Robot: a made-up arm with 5 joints. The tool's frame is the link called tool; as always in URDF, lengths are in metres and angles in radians. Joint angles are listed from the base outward. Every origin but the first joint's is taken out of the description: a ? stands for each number. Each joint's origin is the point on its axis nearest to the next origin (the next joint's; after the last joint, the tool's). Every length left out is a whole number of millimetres.
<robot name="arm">
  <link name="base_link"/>
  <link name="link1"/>
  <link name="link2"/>
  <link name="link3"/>
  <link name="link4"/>
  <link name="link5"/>
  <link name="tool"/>
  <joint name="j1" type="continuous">
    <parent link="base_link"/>
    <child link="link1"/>
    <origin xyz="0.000 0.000 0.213"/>
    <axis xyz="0 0 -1"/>
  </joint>
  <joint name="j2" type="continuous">
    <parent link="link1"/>
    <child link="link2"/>
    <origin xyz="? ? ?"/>
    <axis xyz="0 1 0"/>
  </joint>
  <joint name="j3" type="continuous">
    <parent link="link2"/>
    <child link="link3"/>
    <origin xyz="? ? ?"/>
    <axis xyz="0 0 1"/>
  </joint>
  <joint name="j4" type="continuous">
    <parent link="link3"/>
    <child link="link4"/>
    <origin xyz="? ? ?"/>
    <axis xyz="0 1 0"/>
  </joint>
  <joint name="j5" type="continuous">
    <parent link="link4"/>
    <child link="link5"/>
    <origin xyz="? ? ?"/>
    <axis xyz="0 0 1"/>
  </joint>
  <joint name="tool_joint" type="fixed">
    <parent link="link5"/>
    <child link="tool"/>
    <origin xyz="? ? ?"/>
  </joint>
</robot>
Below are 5 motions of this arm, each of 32 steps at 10 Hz.
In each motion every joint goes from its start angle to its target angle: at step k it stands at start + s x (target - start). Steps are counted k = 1, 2, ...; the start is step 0. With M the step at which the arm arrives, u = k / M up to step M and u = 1 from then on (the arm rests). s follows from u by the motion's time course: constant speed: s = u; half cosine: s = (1 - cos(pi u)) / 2; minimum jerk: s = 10 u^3 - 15 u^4 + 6 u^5.
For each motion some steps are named. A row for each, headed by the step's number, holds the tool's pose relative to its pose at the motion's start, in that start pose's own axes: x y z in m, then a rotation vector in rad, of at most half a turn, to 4 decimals.
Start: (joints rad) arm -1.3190 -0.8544 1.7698 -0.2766 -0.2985
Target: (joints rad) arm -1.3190 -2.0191 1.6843 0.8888 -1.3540
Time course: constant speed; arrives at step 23
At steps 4, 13, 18, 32:
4: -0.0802 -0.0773 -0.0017 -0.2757 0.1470 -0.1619
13: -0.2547 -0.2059 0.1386 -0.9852 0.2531 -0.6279
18: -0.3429 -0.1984 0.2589 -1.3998 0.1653 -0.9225
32: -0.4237 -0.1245 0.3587 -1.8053 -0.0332 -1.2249

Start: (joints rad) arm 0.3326 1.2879 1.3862 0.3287 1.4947
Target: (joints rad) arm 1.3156 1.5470 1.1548 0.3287 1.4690
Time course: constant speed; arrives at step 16
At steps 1, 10, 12, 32:
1: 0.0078 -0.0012 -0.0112 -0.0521 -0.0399 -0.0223
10: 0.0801 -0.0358 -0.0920 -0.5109 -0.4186 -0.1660
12: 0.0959 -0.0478 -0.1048 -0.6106 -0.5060 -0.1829
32: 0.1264 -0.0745 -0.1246 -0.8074 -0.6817 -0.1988

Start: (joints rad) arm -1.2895 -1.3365 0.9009 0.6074 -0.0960
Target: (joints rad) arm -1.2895 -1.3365 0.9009 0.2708 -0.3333
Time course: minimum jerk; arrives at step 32
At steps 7, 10, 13, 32:
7: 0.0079 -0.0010 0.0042 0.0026 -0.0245 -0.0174
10: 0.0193 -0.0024 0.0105 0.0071 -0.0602 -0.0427
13: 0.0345 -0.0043 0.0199 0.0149 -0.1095 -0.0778
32: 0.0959 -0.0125 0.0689 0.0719 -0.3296 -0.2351

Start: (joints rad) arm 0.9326 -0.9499 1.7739 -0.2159 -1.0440
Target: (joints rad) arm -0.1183 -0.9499 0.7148 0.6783 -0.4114
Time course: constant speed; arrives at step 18
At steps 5, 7, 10, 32:
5: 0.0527 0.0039 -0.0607 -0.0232 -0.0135 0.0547
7: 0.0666 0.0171 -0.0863 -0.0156 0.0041 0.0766
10: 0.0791 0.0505 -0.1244 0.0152 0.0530 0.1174
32: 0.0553 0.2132 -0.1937 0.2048 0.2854 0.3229

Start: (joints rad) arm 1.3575 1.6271 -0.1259 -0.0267 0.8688
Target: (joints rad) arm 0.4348 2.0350 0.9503 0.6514 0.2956
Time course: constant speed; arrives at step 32
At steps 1, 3, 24, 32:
1: -0.0044 0.0113 -0.0002 0.0040 0.0424 0.0144
3: -0.0148 0.0330 -0.0001 0.0114 0.1300 0.0402
24: -0.1595 0.1919 0.1251 -0.0008 1.1871 0.1152
32: -0.1592 0.2328 0.2292 -0.0484 1.6076 0.0918

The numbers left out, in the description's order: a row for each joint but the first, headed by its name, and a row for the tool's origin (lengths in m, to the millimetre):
j2: 0.291 -0.183 0.000
j3: -0.032 0.000 0.175
j4: -0.073 -0.002 0.000
j5: 0.065 0.000 -0.370
tool: 0.107 -0.062 0.000

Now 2 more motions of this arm.
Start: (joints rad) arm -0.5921 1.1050 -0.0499 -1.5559 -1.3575
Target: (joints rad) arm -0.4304 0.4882 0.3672 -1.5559 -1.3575
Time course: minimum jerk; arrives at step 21
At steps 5, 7, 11, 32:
5: 0.0002 0.0105 0.0089 0.0613 0.0188 -0.0143
7: 0.0006 0.0241 0.0222 0.1413 0.0417 -0.0290
11: 0.0017 0.0602 0.0702 0.3689 0.0974 -0.0473
32: -0.0010 0.0963 0.1574 0.6751 0.1492 -0.0145

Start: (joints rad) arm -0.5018 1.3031 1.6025 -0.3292 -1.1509
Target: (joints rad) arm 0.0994 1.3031 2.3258 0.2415 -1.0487
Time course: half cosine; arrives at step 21
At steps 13, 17, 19, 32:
13: -0.0703 -0.1142 -0.0681 -0.0270 -0.0508 0.4573
17: -0.0717 -0.1481 -0.0954 -0.0770 -0.1332 0.5992
19: -0.0701 -0.1568 -0.1027 -0.0951 -0.1616 0.6358
32: -0.0693 -0.1597 -0.1052 -0.1017 -0.1718 0.6480

